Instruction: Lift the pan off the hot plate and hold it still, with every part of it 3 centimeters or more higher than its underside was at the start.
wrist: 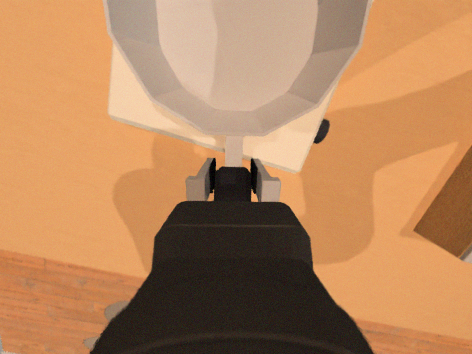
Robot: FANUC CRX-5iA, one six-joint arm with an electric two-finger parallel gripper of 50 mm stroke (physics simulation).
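Frame: origin at the arm's base, x back, y right, z up, level; millimetres.
Seen in the pictures: gripper, between the fingertips: (233, 169).
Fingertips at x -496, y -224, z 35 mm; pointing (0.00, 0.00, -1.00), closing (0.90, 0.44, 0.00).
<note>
Offsets run from my fingertips to a thing's middle. "spot": to the spot under its first point. Level surfaces: height alone.
The grey pan @[dx -13, dy +28, dz +8 mm] (265, 55) shows at the top of the wrist view, its far part cut off by the frame edge. Its bowl overlaps the cream hot plate @[spot: dx +52, dy +37, dz -42 mm] (285, 152), whose near edge and corners show. From above I cannot tell whether there is a gap between them. A thin light neck @[spot: dx -8, dy +17, dz +5 mm] (233, 150) joins the bowl to the black pan handle @[spot: dx +5, dy -10, dz +20 mm] (233, 187), which points toward me. My gripper (233, 169) is shut on the handle, one finger on each side, near its bowl end. The rest of the handle is hidden beneath the gripper body.
A dark knob @[dx +83, dy +80, dz -71 mm] (321, 131) sticks out at the hot plate's right side. A brown block-like object (447, 210) lies at the right edge on the orange surface @[dz -105 mm] (55, 190). Reddish wood planks (55, 295) show beyond its edge at the bottom. Shadows fall on both sides of the gripper.
</note>
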